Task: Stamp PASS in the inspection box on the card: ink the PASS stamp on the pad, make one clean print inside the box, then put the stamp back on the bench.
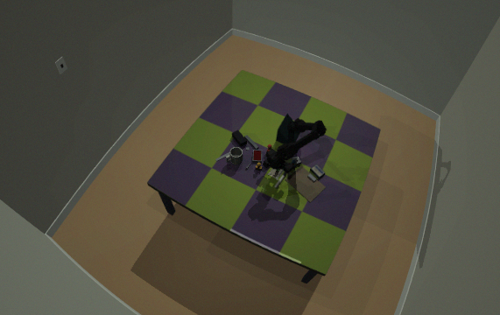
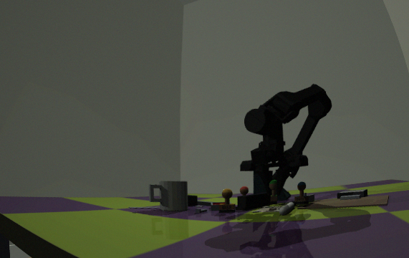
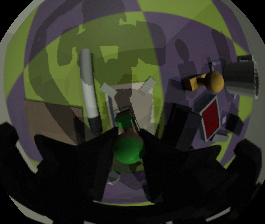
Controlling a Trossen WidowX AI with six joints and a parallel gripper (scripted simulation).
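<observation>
My gripper tip is now 1 cm to the left of the grey printed sheet and 4 cm above it. Round my gripper tip: grey pen: 4 cm ahead, 5 cm to the left, 3 cm below; then blue-knobbed stamp: 8 cm behind, 7 cm to the left, 2 cm below; then green-knobbed stamp: right at my gripper tip.
</observation>
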